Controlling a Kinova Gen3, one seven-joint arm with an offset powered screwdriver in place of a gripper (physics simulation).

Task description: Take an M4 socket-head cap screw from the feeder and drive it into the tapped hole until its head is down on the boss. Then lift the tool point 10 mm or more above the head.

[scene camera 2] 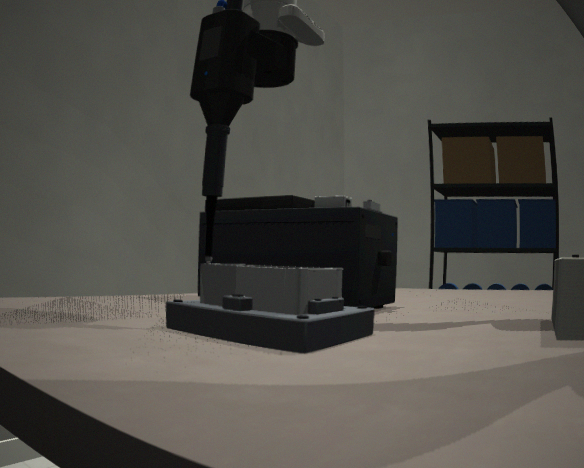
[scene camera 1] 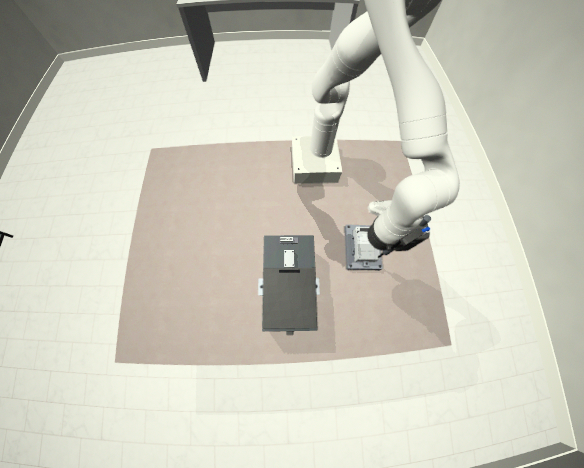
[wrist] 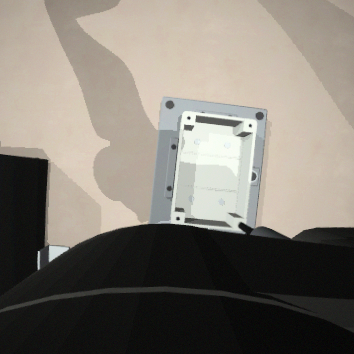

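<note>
My screwdriver (scene camera 2: 208, 258) (wrist: 241, 226) points down, its bit over a corner boss of the pale open housing (scene camera 1: 366, 250) (scene camera 2: 270, 285) (wrist: 178, 172). In scene camera 2 a small bright screw (scene camera 2: 208, 260) shows at the bit's tip, right at the housing's top edge; most of its length is hidden. In the wrist view the bit covers the near right corner, so the screw and its hole cannot be made out there. The housing sits on a grey fixture plate (scene camera 1: 350, 257) (scene camera 2: 240, 325) (wrist: 162, 150). The dark feeder (scene camera 1: 290, 300) (scene camera 2: 300, 240) (wrist: 22, 200) stands beside it.
The arm's base block (scene camera 1: 317, 176) (scene camera 2: 570, 300) stands on the pinkish table top (scene camera 1: 200, 225). Clamp blocks (scene camera 2: 237, 302) (scene camera 2: 326, 305) stand low against the housing. A shelf rack (scene camera 2: 431, 200) with boxes is in the background.
</note>
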